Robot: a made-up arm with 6 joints.
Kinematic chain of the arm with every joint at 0, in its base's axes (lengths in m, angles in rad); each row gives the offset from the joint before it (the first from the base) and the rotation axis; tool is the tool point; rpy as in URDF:
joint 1: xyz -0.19 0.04 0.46 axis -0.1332 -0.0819 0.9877
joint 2: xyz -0.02 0 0.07 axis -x
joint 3: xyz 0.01 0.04 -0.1 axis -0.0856 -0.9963 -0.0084
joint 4: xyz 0 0.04 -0.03 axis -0.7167 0.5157 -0.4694
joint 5: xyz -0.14 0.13 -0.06 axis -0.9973 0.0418 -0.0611
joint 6: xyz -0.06 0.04 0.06 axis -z
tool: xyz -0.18 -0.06 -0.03 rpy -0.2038 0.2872 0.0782
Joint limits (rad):
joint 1: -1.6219..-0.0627
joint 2: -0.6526..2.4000
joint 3: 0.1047..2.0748
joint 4: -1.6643..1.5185
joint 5: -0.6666..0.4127
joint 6: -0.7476..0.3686
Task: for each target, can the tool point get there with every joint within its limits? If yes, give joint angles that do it. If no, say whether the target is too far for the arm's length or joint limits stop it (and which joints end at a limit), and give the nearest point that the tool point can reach.
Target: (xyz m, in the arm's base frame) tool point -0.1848 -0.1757 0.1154
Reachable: yes | joints -1.3988 0.3340 1.4695 -1.3566 -0.5490 -0.3362
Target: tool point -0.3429 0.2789 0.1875
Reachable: yes | joints -0.7592 0.0977 0.4334 -0.1952 -0.4575 -0.4441
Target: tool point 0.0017 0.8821 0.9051
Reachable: no: too far | nearest point -0.0649 0.5506 0.6503 | short by 0.423 m
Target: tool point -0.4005 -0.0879 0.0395
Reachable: yes | joints -0.5033 1.0467 1.1724 0.5506 -0.2174 0.2642
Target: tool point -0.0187 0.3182 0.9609
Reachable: no: joint limits stop it (at a limit: joint 2, joint 3, joint 5) | nearest point 0.0170 0.3409 0.7037 | short by 0.261 m
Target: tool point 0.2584 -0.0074 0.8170
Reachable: no: joint limits stop it (at a limit: joint 1, joint 2, joint 3, joint 5) | nearest point 0.1512 -0.1291 0.6874 | short by 0.208 m
